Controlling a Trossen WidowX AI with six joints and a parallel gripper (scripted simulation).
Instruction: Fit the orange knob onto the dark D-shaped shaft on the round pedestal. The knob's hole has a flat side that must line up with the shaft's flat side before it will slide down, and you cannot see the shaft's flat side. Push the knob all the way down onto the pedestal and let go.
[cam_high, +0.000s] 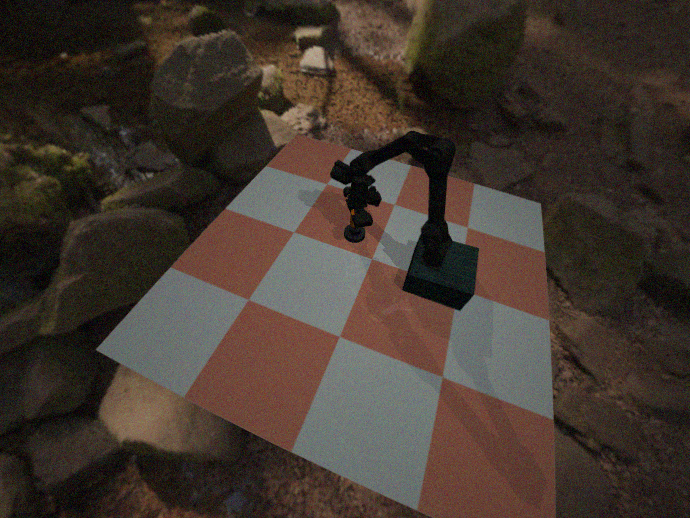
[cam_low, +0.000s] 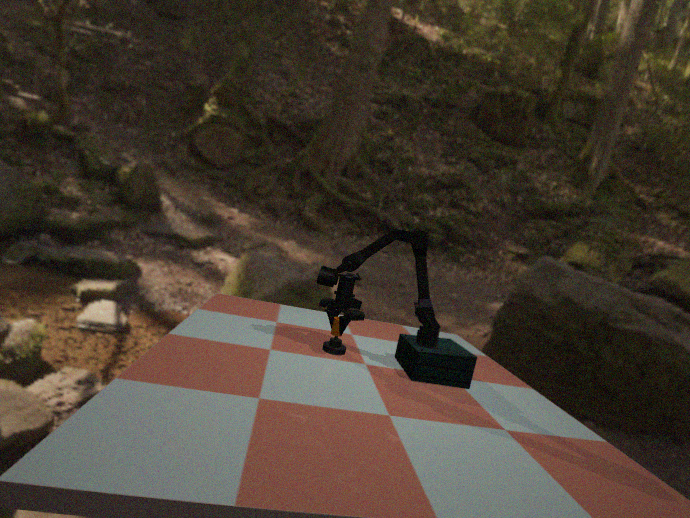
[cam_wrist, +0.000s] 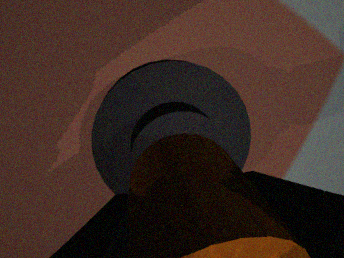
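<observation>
Right now the orange knob is 20 mm above my gripper tip. Round my gripper tip: round pedestal (40 mm below).
</observation>
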